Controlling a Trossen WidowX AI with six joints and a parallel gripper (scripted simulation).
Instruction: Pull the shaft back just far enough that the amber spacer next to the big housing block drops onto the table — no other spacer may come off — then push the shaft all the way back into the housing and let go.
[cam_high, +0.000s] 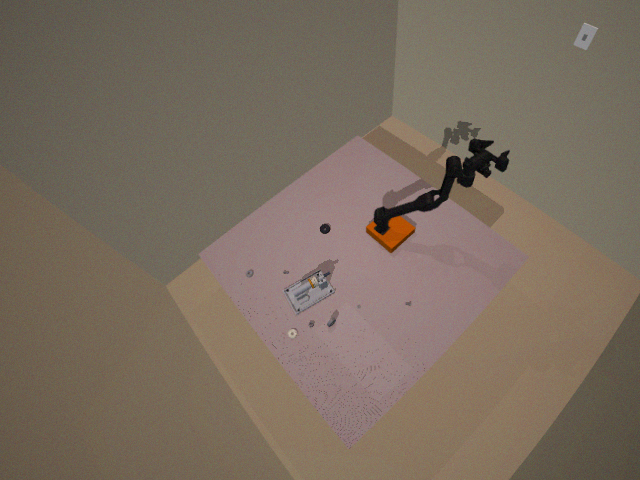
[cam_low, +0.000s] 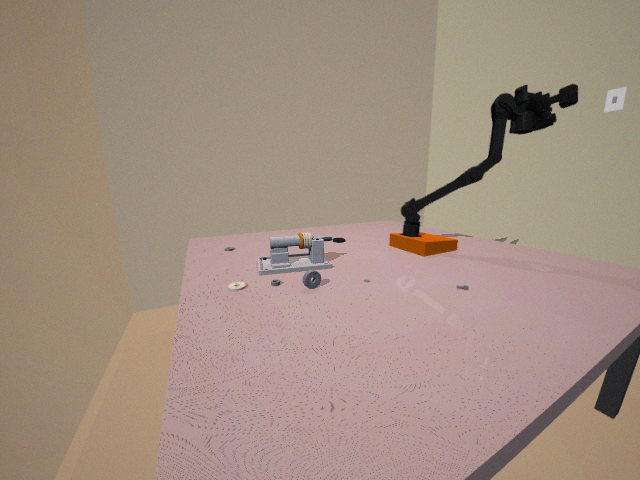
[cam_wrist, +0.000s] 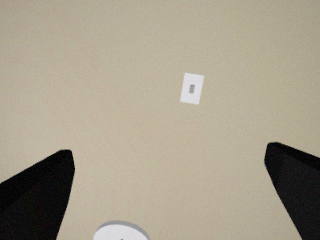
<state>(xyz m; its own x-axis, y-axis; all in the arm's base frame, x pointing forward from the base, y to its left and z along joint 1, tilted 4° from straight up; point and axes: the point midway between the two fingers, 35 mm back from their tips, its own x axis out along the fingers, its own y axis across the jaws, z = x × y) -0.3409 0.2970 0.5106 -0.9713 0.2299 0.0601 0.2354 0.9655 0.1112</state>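
Now: gripper tip 89 cm short of the amber spacer, 35 cm to the left of it and 46 cm above it. Also, from my gripper tip: nut: 103 cm ahead, 23 cm to the right, 53 cm below; then cream washer: 113 cm ahead, 26 cm to the right, 54 cm below.
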